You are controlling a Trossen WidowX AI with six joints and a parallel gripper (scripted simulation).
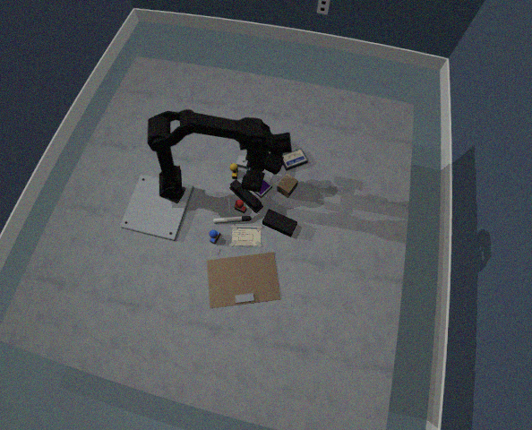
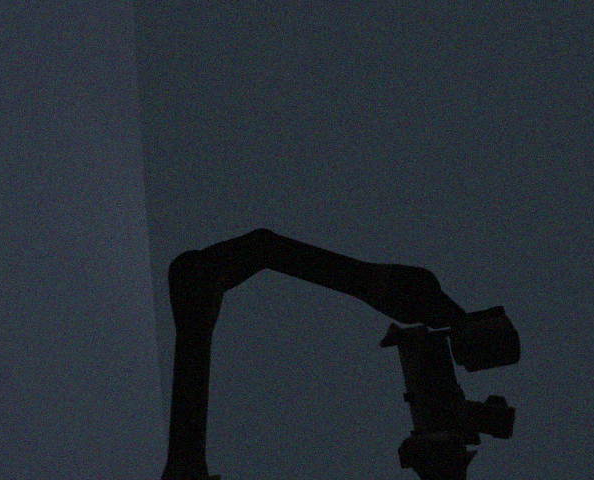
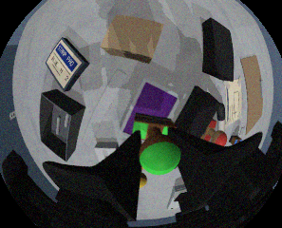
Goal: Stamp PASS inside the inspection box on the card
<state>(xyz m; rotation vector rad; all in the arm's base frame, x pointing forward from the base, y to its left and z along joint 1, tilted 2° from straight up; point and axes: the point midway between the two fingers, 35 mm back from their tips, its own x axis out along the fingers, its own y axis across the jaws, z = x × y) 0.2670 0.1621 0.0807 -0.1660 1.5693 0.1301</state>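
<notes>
Right now my gripper tip is 7 cm above the purple ink pad. The rest, counted from my gripper tip: long black bar: 6 cm to the right, 6 cm below, 2 cm behind; then yellow stamp: 10 cm behind, 5 cm below, 1 cm to the left; then green-knobbed stamp: right at my gripper tip.
</notes>
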